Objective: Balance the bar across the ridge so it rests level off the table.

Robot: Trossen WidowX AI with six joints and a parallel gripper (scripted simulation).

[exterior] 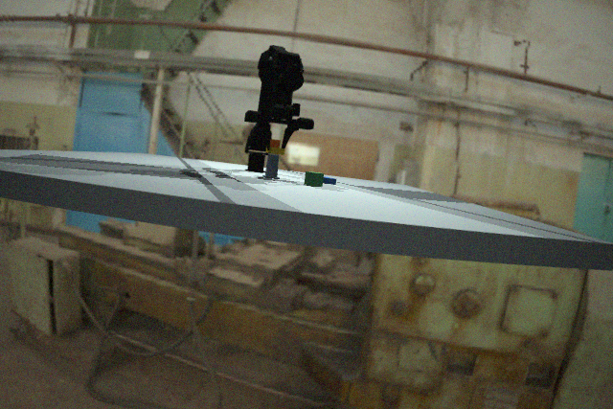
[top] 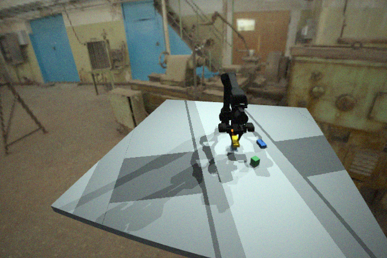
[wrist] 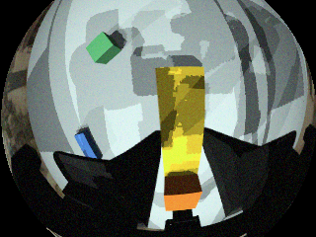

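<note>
Right now my gripper tip is 40 mm past the bar, 10 mm to the left of it and 10 mm below it. From my gripper tip the other things lie so: flat blue block: 150 mm to the left, 100 mm behind, 70 mm below; green cube: 110 mm to the left, 80 mm ahead, 60 mm below.
</note>
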